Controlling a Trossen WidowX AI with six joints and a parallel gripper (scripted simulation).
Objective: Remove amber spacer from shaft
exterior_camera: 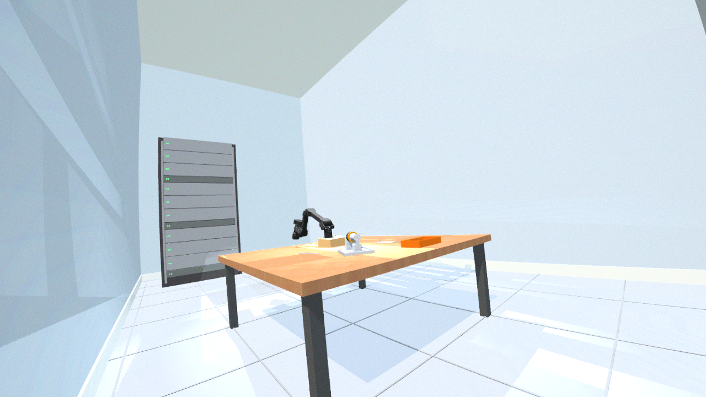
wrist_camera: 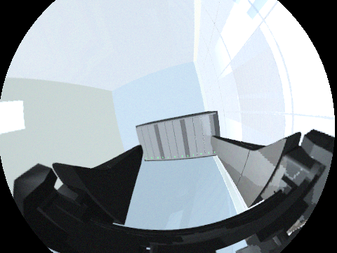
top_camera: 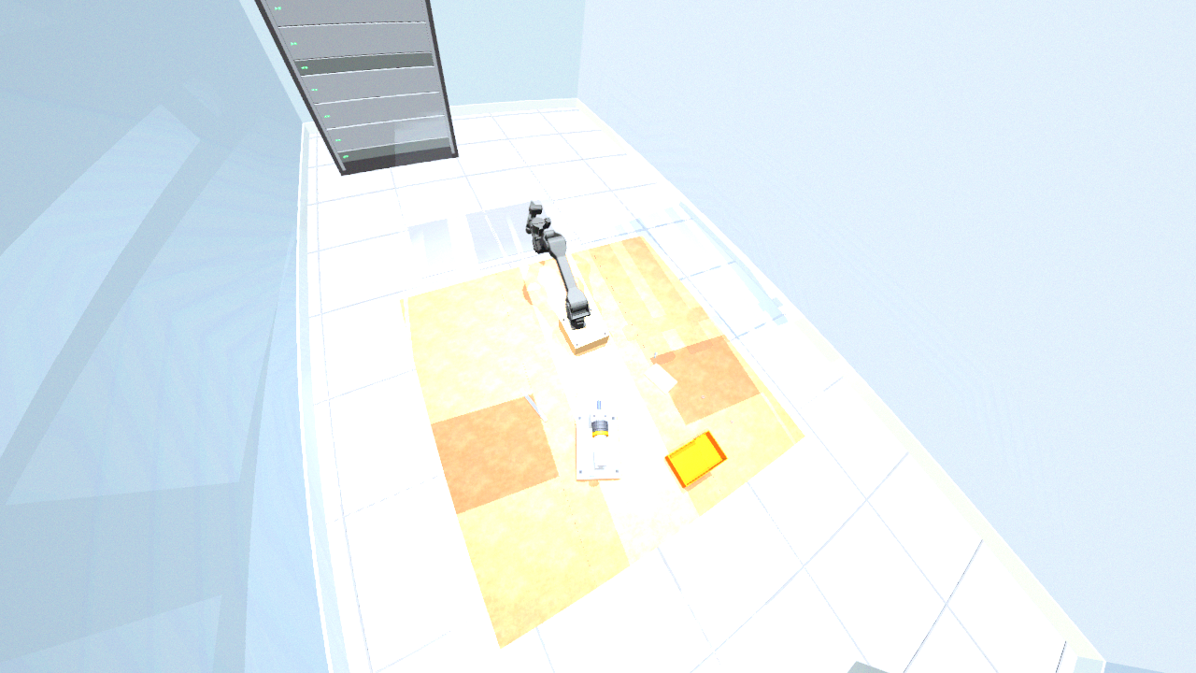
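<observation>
My gripper tip is 1140 mm short of the grey-blue shaft, 70 mm above it and 10 mm to the left of it. The rest, counted from my gripper tip: amber spacer 1170 mm ahead, 70 mm below, 20 mm to the right; orange tray 1340 mm ahead, 300 mm to the left, 140 mm below; white fixture 1190 mm ahead, 100 mm below, 30 mm to the right.
</observation>
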